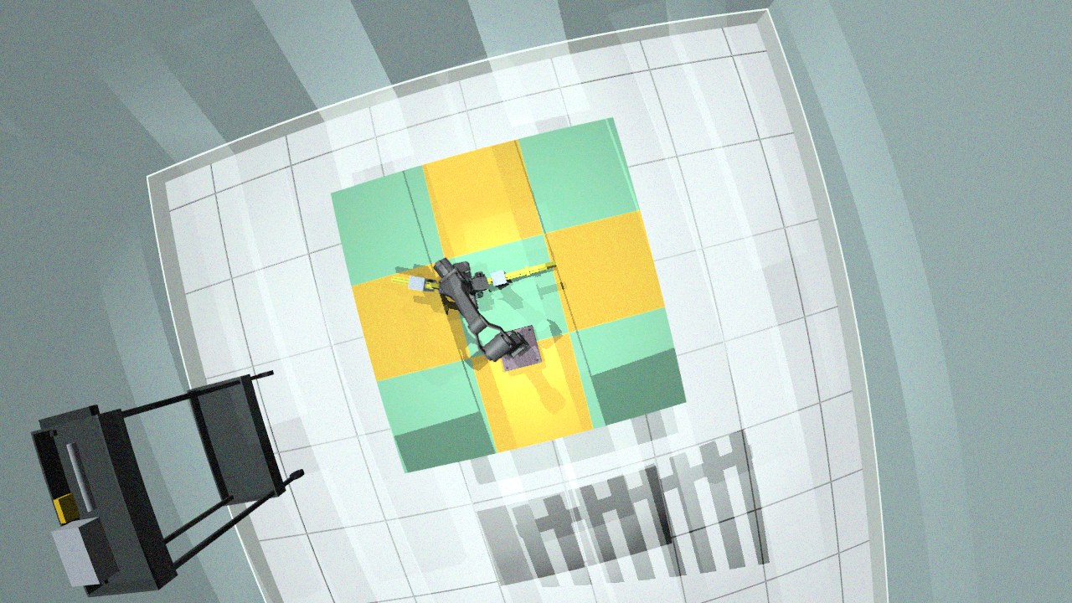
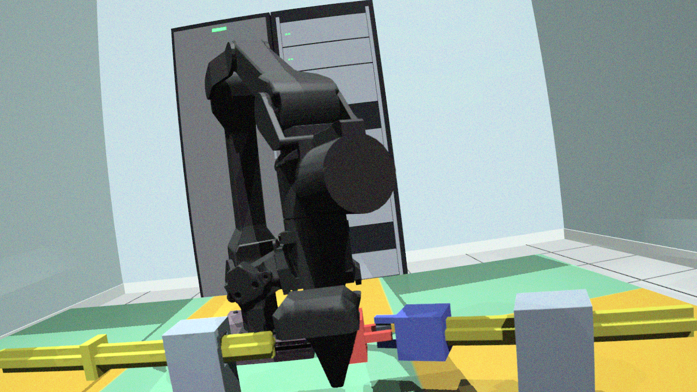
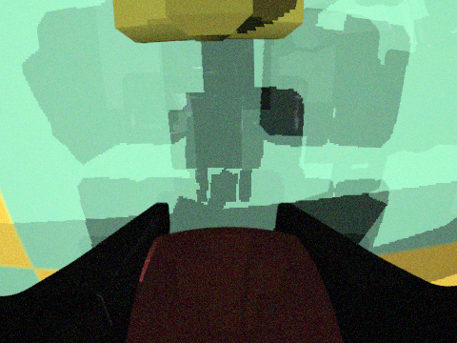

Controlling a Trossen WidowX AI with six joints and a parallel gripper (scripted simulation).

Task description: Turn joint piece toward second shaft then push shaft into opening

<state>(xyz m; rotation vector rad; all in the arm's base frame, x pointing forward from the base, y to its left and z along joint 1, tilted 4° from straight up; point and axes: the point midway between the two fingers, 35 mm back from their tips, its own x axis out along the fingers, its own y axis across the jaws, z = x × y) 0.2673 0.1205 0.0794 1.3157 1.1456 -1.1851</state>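
My gripper tip is 20 mm to the right of the red square joint piece and 40 mm below it.
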